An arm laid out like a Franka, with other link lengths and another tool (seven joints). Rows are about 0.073 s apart.
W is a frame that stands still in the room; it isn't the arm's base.
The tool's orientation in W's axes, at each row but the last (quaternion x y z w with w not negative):
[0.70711 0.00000 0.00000 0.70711]
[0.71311 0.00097 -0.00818 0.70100]
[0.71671 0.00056 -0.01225 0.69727]
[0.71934 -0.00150 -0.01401 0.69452]
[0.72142 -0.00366 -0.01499 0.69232]
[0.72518 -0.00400 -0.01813 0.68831]
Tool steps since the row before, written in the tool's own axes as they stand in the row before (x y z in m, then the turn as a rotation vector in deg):
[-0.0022 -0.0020 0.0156 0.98 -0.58 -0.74]
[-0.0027 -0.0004 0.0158 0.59 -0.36 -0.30]
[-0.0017 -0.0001 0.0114 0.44 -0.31 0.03]
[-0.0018 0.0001 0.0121 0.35 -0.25 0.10]
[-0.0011 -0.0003 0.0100 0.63 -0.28 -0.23]
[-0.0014 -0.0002 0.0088 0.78 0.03 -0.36]
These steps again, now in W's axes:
[-0.0022 -0.0156 -0.0020 0.98 0.74 -0.58]
[-0.0029 -0.0158 -0.0006 0.59 0.30 -0.36]
[-0.0019 -0.0114 -0.0004 0.43 -0.03 -0.32]
[-0.0021 -0.0121 -0.0003 0.34 -0.10 -0.26]
[-0.0014 -0.0099 -0.0007 0.63 0.22 -0.28]
[-0.0017 -0.0087 -0.0006 0.79 0.33 0.03]

